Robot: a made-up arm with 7 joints.
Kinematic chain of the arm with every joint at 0, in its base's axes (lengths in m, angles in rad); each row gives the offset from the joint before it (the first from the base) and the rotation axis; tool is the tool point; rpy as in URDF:
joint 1: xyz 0 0 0.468 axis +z
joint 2: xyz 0 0 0 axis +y
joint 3: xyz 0 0 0.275 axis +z
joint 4: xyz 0.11 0 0 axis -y
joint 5: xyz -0.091 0 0.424 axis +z
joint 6: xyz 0 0 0 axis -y
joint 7: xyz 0.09 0 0 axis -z
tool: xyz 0 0 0 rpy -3.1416 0 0
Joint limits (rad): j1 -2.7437..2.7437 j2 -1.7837..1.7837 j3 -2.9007..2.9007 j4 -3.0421..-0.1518 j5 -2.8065..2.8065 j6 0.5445..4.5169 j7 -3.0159..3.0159
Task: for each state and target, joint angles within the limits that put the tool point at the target. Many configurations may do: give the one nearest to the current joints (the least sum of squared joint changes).
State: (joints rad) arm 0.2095 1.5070 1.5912 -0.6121 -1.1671 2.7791 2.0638
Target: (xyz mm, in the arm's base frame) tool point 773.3 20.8 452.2
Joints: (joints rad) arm -0.2002 1.6931 1.5900 -0.4059 -1.1092 2.7017 2.0638
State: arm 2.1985 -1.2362 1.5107 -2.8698 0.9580 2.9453 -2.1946
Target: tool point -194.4 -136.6 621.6
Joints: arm 2.6156 -1.6220 1.2972 -3.0421 1.4748 3.4806 -2.1946
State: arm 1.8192 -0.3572 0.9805 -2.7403 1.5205 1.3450 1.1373
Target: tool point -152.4 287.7 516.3
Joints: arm 1.5755 -1.0210 0.5220 -3.0421 1.3143 1.1541 1.1373
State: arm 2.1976 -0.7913 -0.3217 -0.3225 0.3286 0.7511 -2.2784
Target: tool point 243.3 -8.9 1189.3
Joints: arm 2.3113 -0.7257 -0.5111 -0.6751 0.2669 0.5445 -2.2784
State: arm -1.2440 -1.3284 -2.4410 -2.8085 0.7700 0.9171 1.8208
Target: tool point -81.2 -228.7 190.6
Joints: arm -1.0349 -1.4689 -2.6235 -2.8249 0.7540 1.0003 1.8208
